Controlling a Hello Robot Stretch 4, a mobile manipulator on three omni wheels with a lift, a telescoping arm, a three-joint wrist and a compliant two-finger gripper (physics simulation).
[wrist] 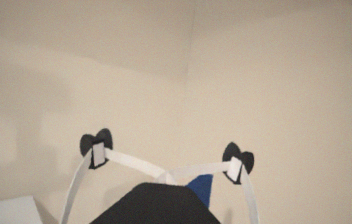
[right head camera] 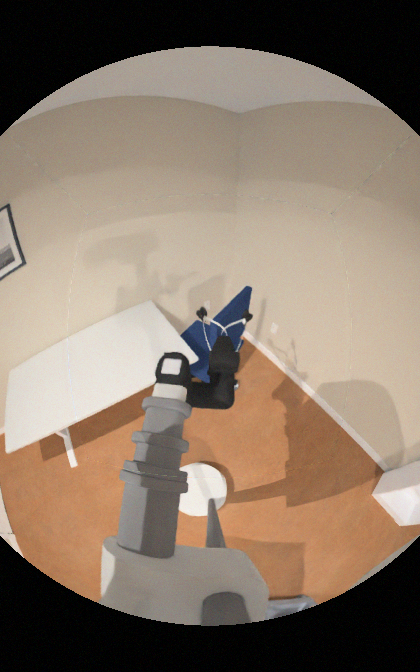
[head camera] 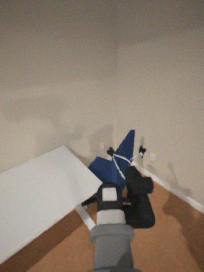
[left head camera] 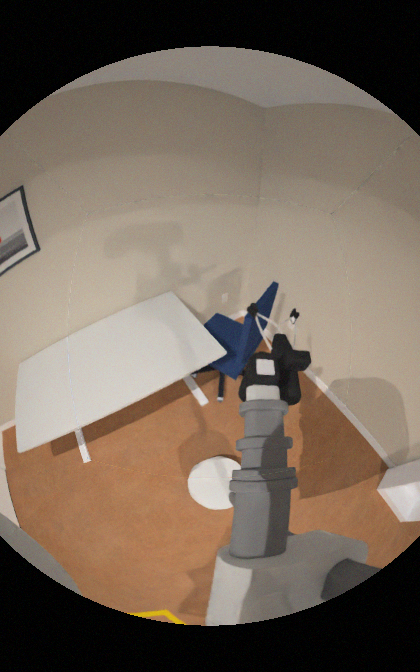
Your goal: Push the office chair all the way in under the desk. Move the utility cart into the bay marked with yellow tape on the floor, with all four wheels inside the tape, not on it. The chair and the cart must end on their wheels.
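Frame: origin at the robot's base, x ahead, y left, z up, level; metres.
Where they show: gripper, fingertip midpoint: (wrist: 168, 148) (head camera: 125, 148).
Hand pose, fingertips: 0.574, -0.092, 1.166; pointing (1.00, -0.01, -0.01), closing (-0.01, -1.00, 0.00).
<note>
After its pixels a point has its place, as x, y, z.
The blue office chair (head camera: 102, 167) @(1.171, 0.059, 0.442) (left head camera: 223, 331) (right head camera: 241, 304) (wrist: 202, 189) @(1.034, -0.230, 0.931) stands by the right end of the white desk (head camera: 45, 192) @(0.688, 0.491, 0.693) (left head camera: 115, 370) (right head camera: 90, 380) (wrist: 17, 212) @(1.177, 0.481, 0.693), its seat partly hidden by the desk top and my wrist. Its backrest is on the side away from the desk, near the room corner. My gripper (head camera: 126, 150) @(0.574, -0.092, 1.165) (left head camera: 273, 312) (right head camera: 224, 314) (wrist: 168, 148) @(0.574, -0.092, 1.165) is open and empty, in front of or above the backrest in the head views; contact cannot be told. A bit of yellow tape (left head camera: 150, 613) shows at the bottom of the left head view. The utility cart cannot be made out for certain.
A white round object (left head camera: 210, 482) (right head camera: 205, 490) is on the floor beside my arm. A white box (left head camera: 406, 487) (right head camera: 400, 492) stands by the right wall. A grey-blue object (right head camera: 290, 607) shows at the bottom edge. Walls meet behind the chair.
</note>
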